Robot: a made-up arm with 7 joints. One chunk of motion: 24 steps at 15 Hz.
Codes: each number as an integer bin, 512 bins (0 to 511) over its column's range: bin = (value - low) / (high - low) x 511, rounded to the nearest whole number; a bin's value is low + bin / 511 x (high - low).
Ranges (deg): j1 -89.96..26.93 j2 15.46..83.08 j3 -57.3..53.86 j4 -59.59..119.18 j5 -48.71..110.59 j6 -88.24..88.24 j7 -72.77..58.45
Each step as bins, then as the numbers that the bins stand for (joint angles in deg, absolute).
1 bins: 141 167 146 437 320 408 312
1 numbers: -57.71 37.56 -25.54 93.29 51.05 52.67 7.35
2 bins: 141 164 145 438 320 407 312
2 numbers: -57.71 37.16 -25.76 93.64 51.05 52.32 7.35
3 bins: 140 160 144 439 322 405 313
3 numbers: -57.94 36.63 -25.98 93.99 51.67 51.63 7.61
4 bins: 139 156 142 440 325 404 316
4 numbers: -58.16 36.10 -26.41 94.34 52.61 51.29 8.38
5 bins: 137 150 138 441 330 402 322
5 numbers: -58.62 35.31 -27.28 94.69 54.16 50.60 9.92
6 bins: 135 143 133 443 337 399 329
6 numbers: -59.08 34.38 -28.37 95.39 56.35 49.56 11.71
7 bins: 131 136 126 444 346 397 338
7 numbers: -59.99 33.46 -29.89 95.74 59.15 48.87 14.03
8 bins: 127 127 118 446 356 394 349
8 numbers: -60.91 32.27 -31.63 96.44 62.27 47.83 16.85
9 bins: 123 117 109 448 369 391 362
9 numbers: -61.82 30.94 -33.59 97.14 66.32 46.80 20.19
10 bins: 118 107 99 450 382 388 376
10 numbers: -62.97 29.62 -35.76 97.84 70.38 45.76 23.78
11 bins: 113 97 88 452 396 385 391
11 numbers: -64.11 28.30 -38.16 98.54 74.74 44.72 27.64
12 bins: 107 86 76 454 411 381 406
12 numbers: -65.48 26.84 -40.77 99.24 79.42 43.34 31.49
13 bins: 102 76 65 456 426 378 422
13 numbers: -66.63 25.52 -43.16 99.94 84.09 42.31 35.60
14 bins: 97 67 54 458 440 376 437
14 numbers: -67.77 24.33 -45.55 100.64 88.46 41.62 39.45
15 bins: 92 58 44 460 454 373 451
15 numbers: -68.92 23.14 -47.73 101.34 92.82 40.58 43.04
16 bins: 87 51 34 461 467 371 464
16 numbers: -70.06 22.21 -49.90 101.69 96.87 39.89 46.38
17 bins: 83 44 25 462 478 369 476
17 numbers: -70.97 21.28 -51.86 102.04 100.30 39.20 49.46
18 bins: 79 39 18 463 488 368 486
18 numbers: -71.89 20.62 -53.38 102.39 103.42 38.85 52.03
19 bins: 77 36 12 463 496 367 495
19 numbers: -72.35 20.22 -54.69 102.39 105.91 38.51 54.34
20 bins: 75 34 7 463 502 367 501
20 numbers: -72.80 19.96 -55.78 102.39 107.78 38.51 55.88
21 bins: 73 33 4 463 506 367 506
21 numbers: -73.26 19.83 -56.43 102.39 109.03 38.51 57.17
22 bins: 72 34 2 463 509 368 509
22 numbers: -73.49 19.96 -56.86 102.39 109.97 38.85 57.94
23 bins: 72 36 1 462 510 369 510
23 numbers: -73.49 20.22 -57.08 102.04 110.28 39.20 58.19
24 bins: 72 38 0 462 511 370 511
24 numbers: -73.49 20.49 -57.30 102.04 110.59 39.54 58.45
